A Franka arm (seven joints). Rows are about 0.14 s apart.
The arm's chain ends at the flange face. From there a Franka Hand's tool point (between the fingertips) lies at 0.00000 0.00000 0.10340 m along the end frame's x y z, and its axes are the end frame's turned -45 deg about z.
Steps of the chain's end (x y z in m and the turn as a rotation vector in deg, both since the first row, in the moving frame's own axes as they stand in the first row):
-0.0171, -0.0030, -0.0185, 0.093, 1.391, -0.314
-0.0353, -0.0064, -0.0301, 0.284, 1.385, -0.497
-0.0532, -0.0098, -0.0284, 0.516, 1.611, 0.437
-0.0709, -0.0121, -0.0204, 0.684, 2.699, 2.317
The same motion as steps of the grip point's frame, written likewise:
-0.0081, -0.0126, -0.0185, -0.918, 1.049, -0.314
-0.0183, -0.0281, -0.0301, -0.779, 1.180, -0.497
-0.0280, -0.0431, -0.0284, -0.774, 1.504, 0.437
-0.0373, -0.0560, -0.0205, -1.425, 2.392, 2.317

